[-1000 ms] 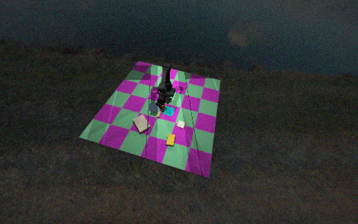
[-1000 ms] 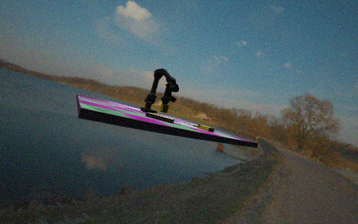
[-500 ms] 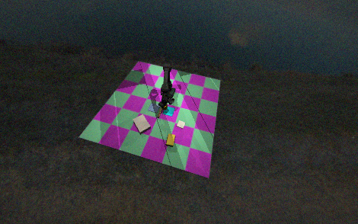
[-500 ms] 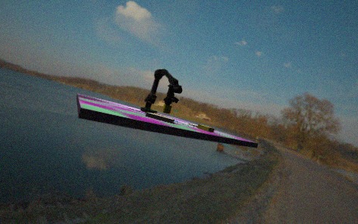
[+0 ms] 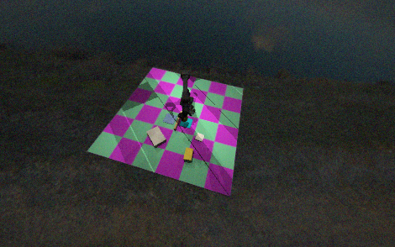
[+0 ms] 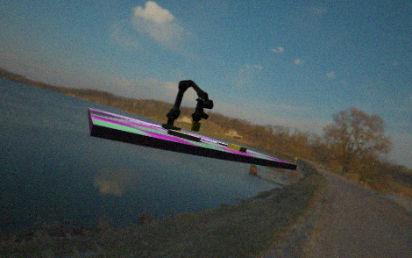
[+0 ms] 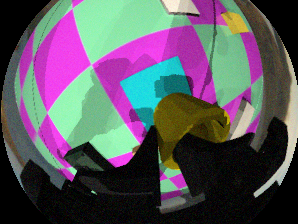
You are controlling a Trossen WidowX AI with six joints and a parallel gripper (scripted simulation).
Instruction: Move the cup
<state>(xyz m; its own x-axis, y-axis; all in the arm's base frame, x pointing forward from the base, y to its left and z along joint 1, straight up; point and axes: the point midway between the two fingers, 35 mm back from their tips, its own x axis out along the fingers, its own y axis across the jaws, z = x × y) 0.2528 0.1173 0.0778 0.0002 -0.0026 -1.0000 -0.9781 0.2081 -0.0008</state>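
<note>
My gripper tip is 2 cm short of the cyan pad, 1 cm to the right of it and 9 cm above it. The rest, counted from my gripper tip: thin orange strip 4 cm ahead, 8 cm to the right, 8 cm below; pale blue pad 5 cm ahead, 17 cm to the right, 9 cm below; yellow cup 2 cm ahead, 1 cm to the right.
</note>
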